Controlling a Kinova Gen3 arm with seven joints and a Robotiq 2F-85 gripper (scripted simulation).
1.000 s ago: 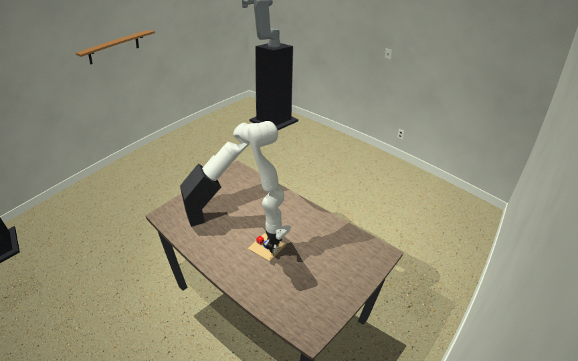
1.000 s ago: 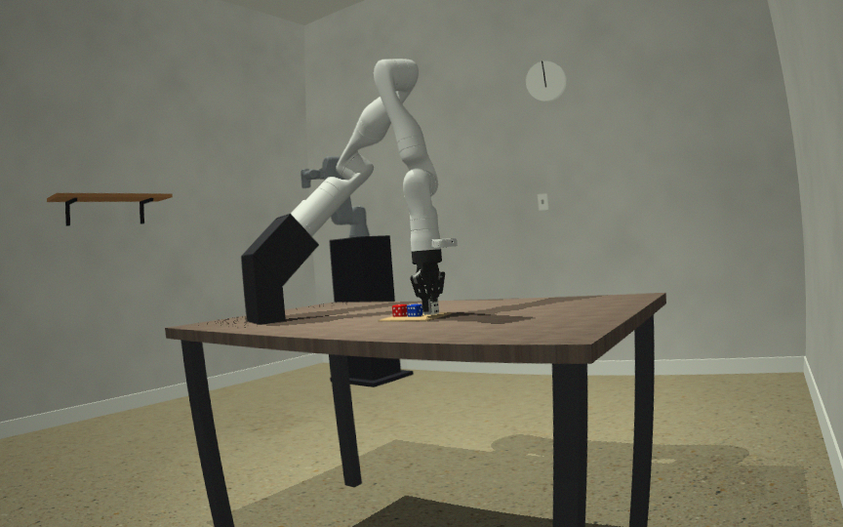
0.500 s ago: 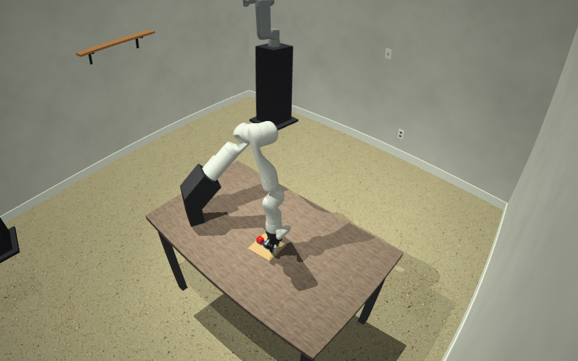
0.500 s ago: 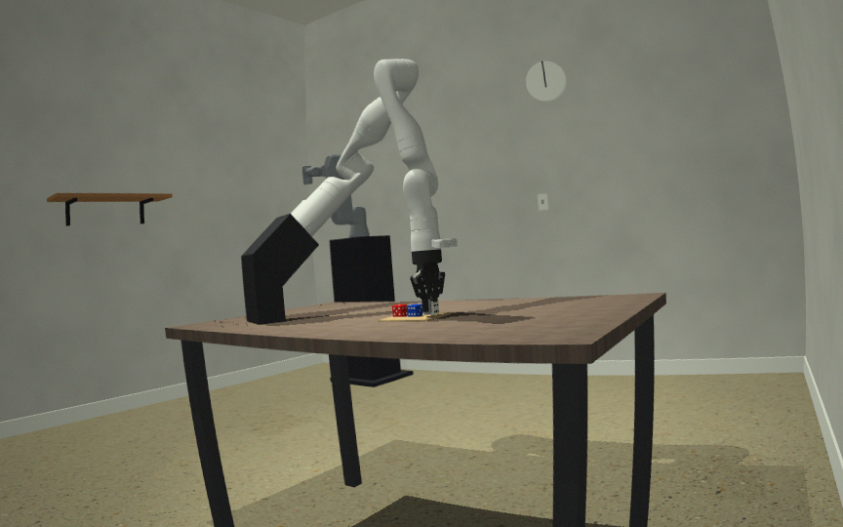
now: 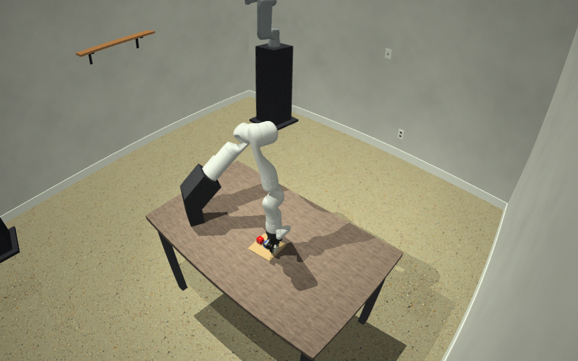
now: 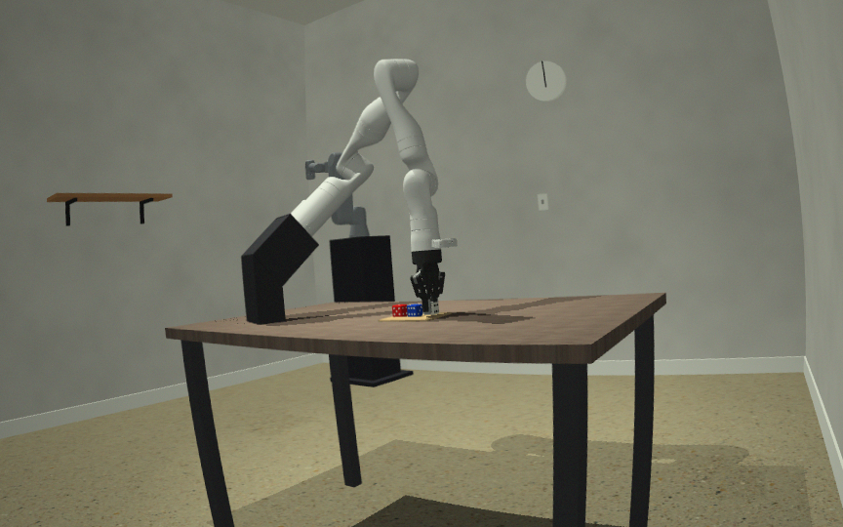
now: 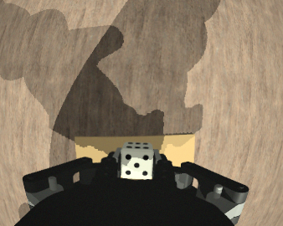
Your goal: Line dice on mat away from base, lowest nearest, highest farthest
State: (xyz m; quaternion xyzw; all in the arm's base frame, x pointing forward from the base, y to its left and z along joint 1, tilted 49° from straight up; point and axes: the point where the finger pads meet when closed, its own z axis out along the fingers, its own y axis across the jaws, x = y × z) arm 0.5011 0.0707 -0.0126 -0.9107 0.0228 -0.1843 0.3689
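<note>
Now: the white die 1 cm below my hand. Round my hand: blue die (5 cm behind, 1 cm below); then tan mat (5 cm behind, 3 cm below); then red die (9 cm behind, 1 cm to the right, 1 cm below).
</note>
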